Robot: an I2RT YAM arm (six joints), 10 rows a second.
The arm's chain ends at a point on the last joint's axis. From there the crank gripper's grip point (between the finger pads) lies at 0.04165 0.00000 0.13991 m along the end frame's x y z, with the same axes.
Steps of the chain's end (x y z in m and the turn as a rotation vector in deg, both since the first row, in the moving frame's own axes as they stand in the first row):
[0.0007 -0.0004 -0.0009 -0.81 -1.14 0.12]
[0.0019 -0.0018 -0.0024 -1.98 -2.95 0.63]
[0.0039 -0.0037 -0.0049 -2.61 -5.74 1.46]
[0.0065 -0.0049 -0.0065 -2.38 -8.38 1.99]
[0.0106 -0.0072 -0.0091 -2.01 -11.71 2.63]
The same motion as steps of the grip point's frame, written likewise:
[-0.0021 0.0017 -0.0001 -0.81 -1.14 0.12]
[-0.0054 0.0035 -0.0005 -1.98 -2.95 0.63]
[-0.0104 0.0036 -0.0016 -2.61 -5.74 1.46]
[-0.0145 0.0021 -0.0021 -2.38 -8.38 1.99]
[-0.0188 -0.0009 -0.0037 -2.01 -11.71 2.63]

